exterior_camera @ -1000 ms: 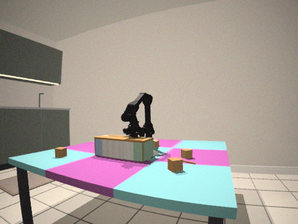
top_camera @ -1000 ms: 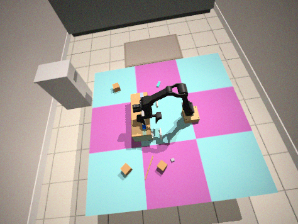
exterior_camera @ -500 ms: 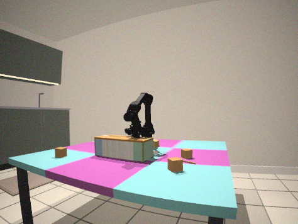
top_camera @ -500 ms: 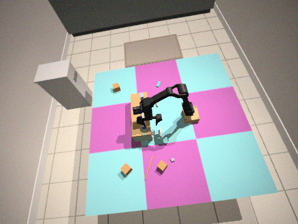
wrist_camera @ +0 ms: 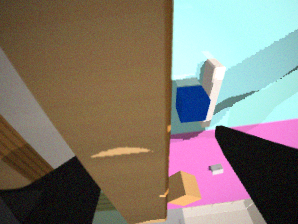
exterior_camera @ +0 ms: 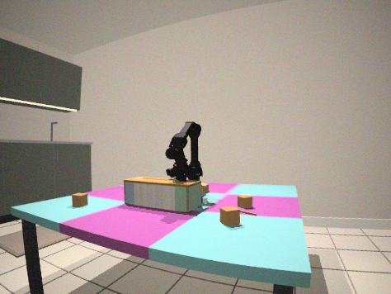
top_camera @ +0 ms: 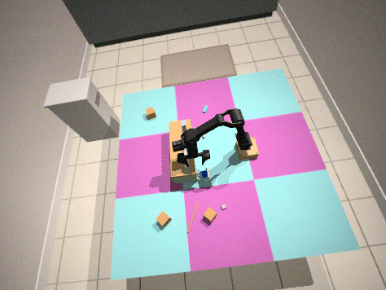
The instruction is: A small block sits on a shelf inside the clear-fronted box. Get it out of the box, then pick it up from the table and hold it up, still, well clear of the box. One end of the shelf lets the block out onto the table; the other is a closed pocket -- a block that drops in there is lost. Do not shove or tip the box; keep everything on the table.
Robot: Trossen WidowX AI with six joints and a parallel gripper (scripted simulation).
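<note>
The blue block lies 4 cm behind my gripper tip, 3 cm to the left of it and 7 cm below it. Also, from my gripper tip: box 4 cm ahead, 13 cm to the right, 3 cm below; thin stick 3 cm ahead, 28 cm to the left, 9 cm below.
</note>
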